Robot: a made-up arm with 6 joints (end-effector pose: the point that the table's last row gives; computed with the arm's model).
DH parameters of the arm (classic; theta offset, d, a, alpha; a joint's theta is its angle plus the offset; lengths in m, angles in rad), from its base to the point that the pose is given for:
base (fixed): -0.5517 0 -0.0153 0
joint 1: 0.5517 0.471 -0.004 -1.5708
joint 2: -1.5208 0 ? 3.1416
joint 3: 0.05 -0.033 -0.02 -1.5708
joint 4: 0 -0.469 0.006 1.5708
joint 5: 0 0.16 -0.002 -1.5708
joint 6: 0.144 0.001 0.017 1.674
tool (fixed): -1.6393 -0.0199 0 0
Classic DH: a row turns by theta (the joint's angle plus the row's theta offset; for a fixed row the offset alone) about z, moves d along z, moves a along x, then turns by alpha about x.
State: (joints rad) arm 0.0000 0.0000 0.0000 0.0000 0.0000 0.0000
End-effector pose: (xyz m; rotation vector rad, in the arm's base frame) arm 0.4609 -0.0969 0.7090 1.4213 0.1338 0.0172
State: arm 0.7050 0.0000 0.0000 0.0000 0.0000 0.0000
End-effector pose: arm 0.4160 0.2352 0.7090 1.3121 0.6279 0.5962
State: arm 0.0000 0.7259 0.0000 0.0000 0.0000 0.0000
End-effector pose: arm 0.4984 -0.0970 0.3317 1.3717 0.7298 -0.5021
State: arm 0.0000 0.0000 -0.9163 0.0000 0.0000 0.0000
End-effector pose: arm 0.2770 -0.0970 0.3401 1.3356 0.8842 -0.6387
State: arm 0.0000 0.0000 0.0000 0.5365 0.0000 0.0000
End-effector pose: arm 0.4609 -0.0684 0.7770 0.8856 0.1267 -0.0179
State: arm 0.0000 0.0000 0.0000 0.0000 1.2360 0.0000
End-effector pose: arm 0.4517 -0.0969 0.6981 1.1958 -0.8807 0.8720
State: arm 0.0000 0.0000 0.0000 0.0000 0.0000 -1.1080
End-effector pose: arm 0.4609 -0.1217 0.7210 2.5271 0.1275 0.1035
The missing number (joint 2, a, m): 0.2403
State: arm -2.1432 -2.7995 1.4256 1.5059 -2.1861 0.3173
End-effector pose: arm 0.1296 0.1736 -0.2240 -0.1260 -2.3569 0.4874
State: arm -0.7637 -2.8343 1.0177 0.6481 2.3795 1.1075
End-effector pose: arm -0.3519 0.2388 -0.1253 0.7956 -0.0592 -0.3176
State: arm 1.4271 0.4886 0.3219 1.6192 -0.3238 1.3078
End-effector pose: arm 0.0440 0.5988 0.7205 -1.4595 -0.7230 0.8349
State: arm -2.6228 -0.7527 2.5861 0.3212 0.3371 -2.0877
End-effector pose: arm 0.4431 0.4251 0.5130 -0.1348 0.6063 0.3175
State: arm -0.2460 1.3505 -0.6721 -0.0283 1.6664 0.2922
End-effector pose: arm -0.0272 -0.0935 0.1034 1.1679 0.2939 -0.4448
